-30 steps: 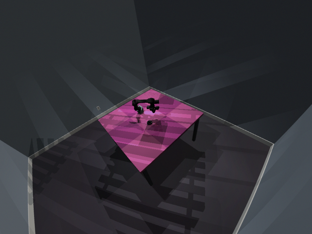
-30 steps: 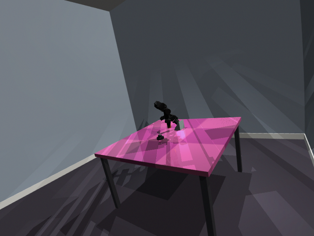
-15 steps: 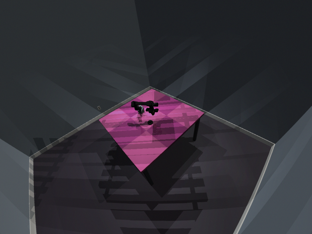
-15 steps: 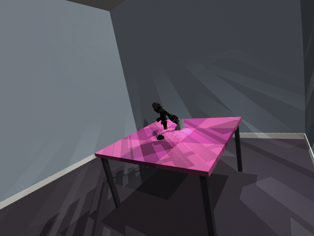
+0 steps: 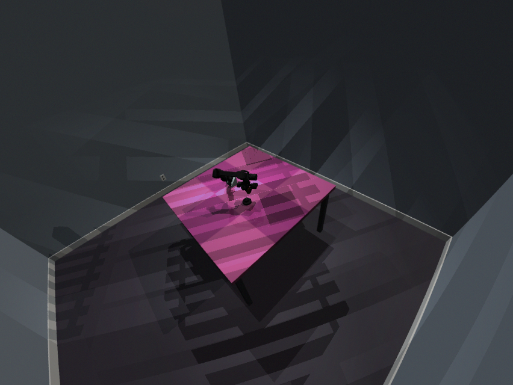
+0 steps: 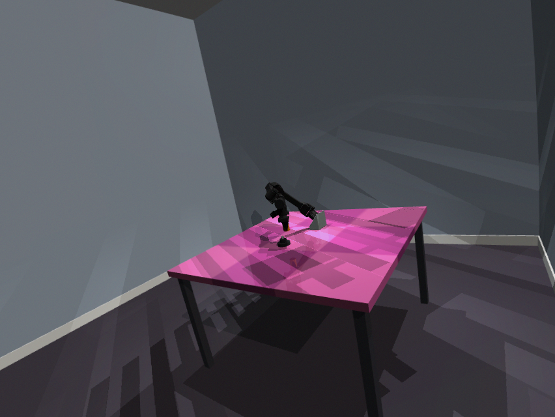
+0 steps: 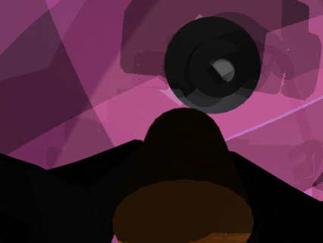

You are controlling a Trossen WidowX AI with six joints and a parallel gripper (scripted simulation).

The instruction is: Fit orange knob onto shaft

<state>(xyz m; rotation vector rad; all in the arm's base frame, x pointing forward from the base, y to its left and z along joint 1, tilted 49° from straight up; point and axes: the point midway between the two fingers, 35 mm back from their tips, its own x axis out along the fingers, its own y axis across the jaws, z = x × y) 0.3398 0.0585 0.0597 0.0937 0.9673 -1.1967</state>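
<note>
My gripper tip is now 40 mm to the left of the round black pedestal and 80 mm above it. Round my gripper tip: orange knob (30 mm above).
</note>
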